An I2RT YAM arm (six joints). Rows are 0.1 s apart.
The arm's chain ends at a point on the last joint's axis. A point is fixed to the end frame.
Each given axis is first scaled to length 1.
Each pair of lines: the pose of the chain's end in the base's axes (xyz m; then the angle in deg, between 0 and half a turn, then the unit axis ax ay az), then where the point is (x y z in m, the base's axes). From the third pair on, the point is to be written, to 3 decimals.
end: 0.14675, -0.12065, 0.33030, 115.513, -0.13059, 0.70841, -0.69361
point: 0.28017 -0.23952 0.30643
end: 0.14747, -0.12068, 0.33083, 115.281, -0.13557, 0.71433, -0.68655
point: 0.28222 -0.23757 0.30473
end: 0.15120, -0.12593, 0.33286, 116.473, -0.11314, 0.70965, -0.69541
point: 0.281 -0.249 0.308
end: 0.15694, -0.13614, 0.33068, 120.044, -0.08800, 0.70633, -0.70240
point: 0.277 -0.268 0.303
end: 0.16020, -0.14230, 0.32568, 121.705, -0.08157, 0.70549, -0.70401
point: 0.276 -0.278 0.297
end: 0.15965, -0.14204, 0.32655, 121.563, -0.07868, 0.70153, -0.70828
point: 0.275 -0.278 0.300
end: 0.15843, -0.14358, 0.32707, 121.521, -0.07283, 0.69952, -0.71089
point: 0.273 -0.280 0.301
